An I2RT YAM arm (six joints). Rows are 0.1 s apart.
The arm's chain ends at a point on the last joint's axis. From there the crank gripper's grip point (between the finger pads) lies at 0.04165 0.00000 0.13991 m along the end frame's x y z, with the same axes.
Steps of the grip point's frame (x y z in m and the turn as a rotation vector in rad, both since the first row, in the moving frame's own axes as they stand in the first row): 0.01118, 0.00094, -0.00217, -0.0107, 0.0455, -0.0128; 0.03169, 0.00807, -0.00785, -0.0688, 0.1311, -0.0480; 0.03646, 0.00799, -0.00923, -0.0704, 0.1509, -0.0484; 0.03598, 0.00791, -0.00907, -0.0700, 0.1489, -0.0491; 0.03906, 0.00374, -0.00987, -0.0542, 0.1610, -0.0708; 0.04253, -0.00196, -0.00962, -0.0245, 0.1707, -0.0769
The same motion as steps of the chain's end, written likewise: 0.00485, 0.00003, -0.00013, -0.0107, 0.0455, -0.0128; 0.01360, 0.00110, -0.00095, -0.0688, 0.1311, -0.0480; 0.01574, 0.00093, -0.00111, -0.0704, 0.1509, -0.0484; 0.01552, 0.00093, -0.00108, -0.0700, 0.1489, -0.0491; 0.01704, 0.00011, -0.00127, -0.0542, 0.1610, -0.0708; 0.01939, -0.00118, -0.00052, -0.0245, 0.1707, -0.0769
